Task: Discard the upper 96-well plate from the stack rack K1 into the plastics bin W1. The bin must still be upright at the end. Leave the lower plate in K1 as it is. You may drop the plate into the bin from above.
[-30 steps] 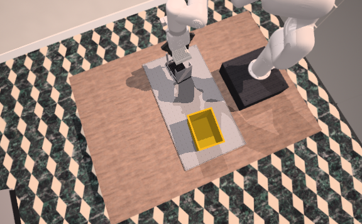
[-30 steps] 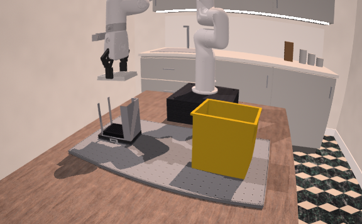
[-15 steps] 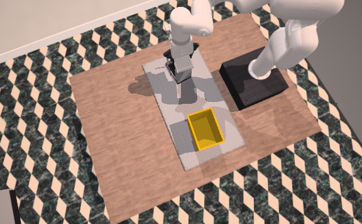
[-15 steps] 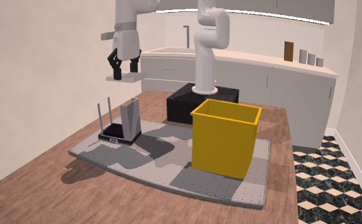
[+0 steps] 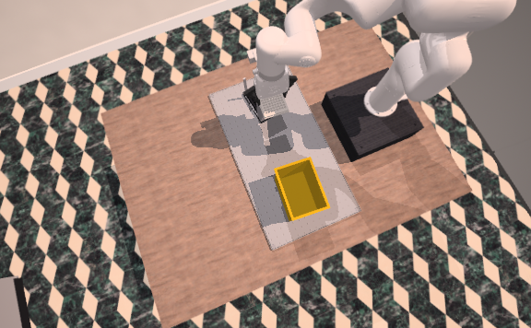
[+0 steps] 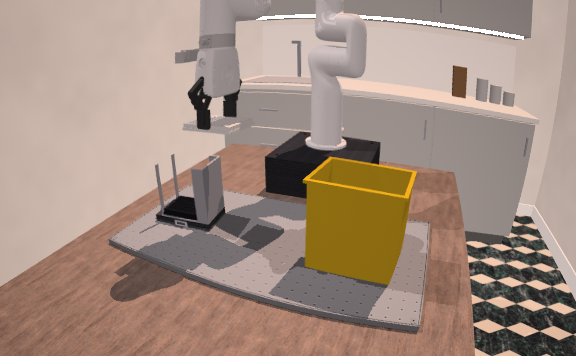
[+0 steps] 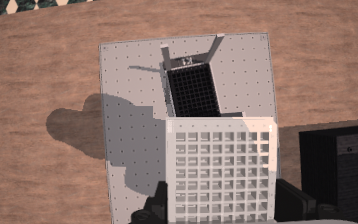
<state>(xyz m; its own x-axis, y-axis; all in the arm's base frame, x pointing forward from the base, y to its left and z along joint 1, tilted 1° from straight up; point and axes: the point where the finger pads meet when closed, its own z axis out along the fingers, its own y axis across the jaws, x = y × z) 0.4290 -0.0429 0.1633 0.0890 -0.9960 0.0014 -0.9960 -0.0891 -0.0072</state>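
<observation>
My hand is 310 mm to the right of the yellow plastics bin, 160 mm above it and 30 mm past it. The rest, counted from my hand: thin post (170 mm below, 150 mm to the right, 70 mm ahead); then white 96-well plate (10 mm below); then grey side wall (170 mm below, 40 mm to the right, 10 mm behind).
</observation>
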